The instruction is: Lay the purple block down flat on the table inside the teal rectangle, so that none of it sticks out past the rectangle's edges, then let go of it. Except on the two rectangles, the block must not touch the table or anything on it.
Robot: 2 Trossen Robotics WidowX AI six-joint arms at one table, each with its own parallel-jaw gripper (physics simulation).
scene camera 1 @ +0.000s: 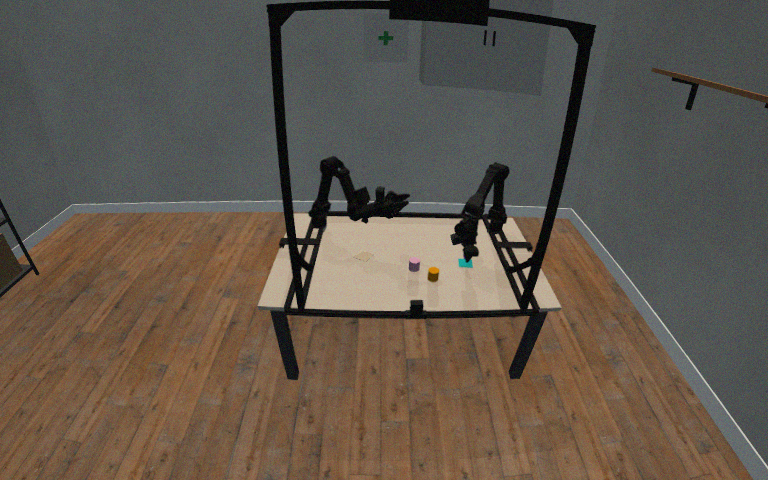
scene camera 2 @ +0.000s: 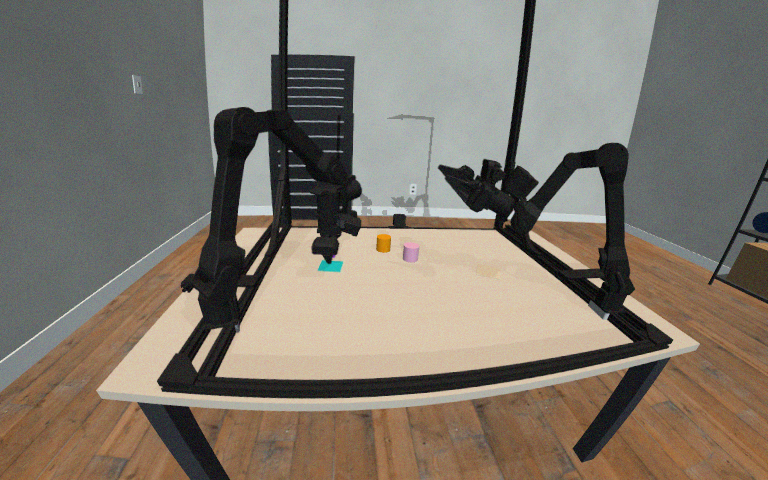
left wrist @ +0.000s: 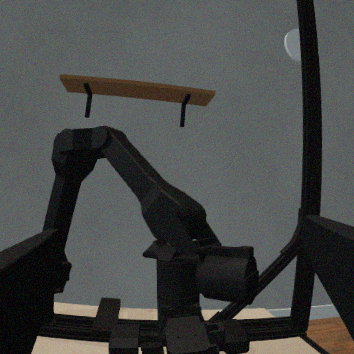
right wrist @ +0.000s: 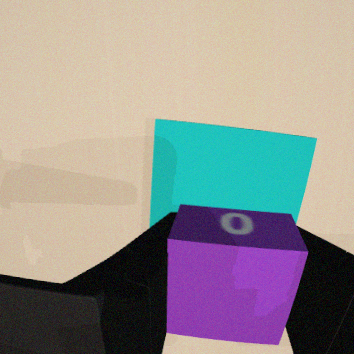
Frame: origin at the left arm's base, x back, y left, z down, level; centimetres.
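Seen in the pictures: left gripper, fingertip midpoint: [scene camera 1: 409, 198] [scene camera 2: 441, 171] [left wrist: 183, 235]; right gripper, fingertip midpoint: [scene camera 1: 466, 260] [scene camera 2: 330, 260] [right wrist: 222, 225]; left arm's base, link origin: [scene camera 1: 319, 225] [scene camera 2: 607, 305]; right arm's base, link origin: [scene camera 1: 495, 230] [scene camera 2: 221, 317].
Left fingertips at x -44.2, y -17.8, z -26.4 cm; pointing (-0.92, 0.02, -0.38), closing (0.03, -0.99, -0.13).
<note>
Offsets run from my left fingertips to a thing's top centre. "spot": to the spot under its first point.
My right gripper [scene camera 1: 467, 258] [scene camera 2: 329, 260] [right wrist: 222, 225] is shut on the purple block @[dx -27.4, dy -3.5, dz +23.0 cm] [scene camera 2: 334, 256] [right wrist: 227, 295], low at the teal rectangle @[spot: dx -25.6, dy -5.6, dz +28.2 cm] [scene camera 1: 462, 265] [scene camera 2: 330, 268] [right wrist: 235, 165]. In the right wrist view the block's dark end face with a grey "0" and a large side face show. The rectangle's far part shows beyond it; block and fingers hide its near part. The gap between block and table cannot be told. My left gripper [scene camera 1: 406, 199] [scene camera 2: 444, 170] is open and empty, high above the other side of the table.
A pink cylinder @[dx -4.1, dy -10.1, dz +23.8 cm] [scene camera 1: 414, 264] [scene camera 2: 411, 253] and an orange cylinder @[dx -12.2, dy -16.3, dz +23.9 cm] [scene camera 1: 433, 275] [scene camera 2: 383, 243] stand on the table between the arms. A pale, table-coloured rectangle @[spot: dx +18.7, dy -3.8, dz +28.2 cm] [scene camera 1: 363, 256] [scene camera 2: 487, 271] lies on the left arm's side. Black frame rails [scene camera 2: 396, 387] border the table.
</note>
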